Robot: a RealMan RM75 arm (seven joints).
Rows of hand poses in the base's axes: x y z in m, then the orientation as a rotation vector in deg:
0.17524, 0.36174, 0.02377, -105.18, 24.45, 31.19
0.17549, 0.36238, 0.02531, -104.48, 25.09, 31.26
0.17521, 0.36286, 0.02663, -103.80, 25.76, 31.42
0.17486, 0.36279, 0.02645, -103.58, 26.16, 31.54
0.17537, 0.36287, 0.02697, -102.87, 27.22, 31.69
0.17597, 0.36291, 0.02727, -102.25, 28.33, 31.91
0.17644, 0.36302, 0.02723, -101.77, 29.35, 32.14
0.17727, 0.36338, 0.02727, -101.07, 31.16, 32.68
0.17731, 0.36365, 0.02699, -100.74, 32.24, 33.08
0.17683, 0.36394, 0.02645, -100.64, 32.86, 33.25
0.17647, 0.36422, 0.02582, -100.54, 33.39, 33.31
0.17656, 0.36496, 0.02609, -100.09, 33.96, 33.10
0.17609, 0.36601, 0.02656, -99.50, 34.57, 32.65
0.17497, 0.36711, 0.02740, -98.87, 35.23, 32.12
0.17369, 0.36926, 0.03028, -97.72, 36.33, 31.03
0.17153, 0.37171, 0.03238, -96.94, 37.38, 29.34
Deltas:
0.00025, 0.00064, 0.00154, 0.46, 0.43, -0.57
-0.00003, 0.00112, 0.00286, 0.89, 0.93, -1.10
-0.00038, 0.00105, 0.00268, 0.97, 1.24, -1.36
0.00013, 0.00113, 0.00320, 1.30, 1.94, -2.15
0.00073, 0.00117, 0.00350, 1.53, 2.71, -2.91
0.00120, 0.00128, 0.00346, 1.64, 3.43, -3.57
0.00203, 0.00164, 0.00350, 1.70, 4.78, -4.62
0.00207, 0.00191, 0.00322, 1.64, 5.64, -5.18
0.00159, 0.00220, 0.00268, 1.52, 6.08, -5.50
0.00123, 0.00248, 0.00205, 1.43, 6.40, -5.83
0.00132, 0.00322, 0.00232, 1.65, 6.59, -6.42
0.00085, 0.00427, 0.00279, 1.97, 6.65, -7.21
-0.00027, 0.00537, 0.00363, 2.32, 6.69, -8.09
-0.00155, 0.00752, 0.00651, 2.96, 6.63, -9.69
-0.00371, 0.00997, 0.00861, 3.26, 6.08, -11.46

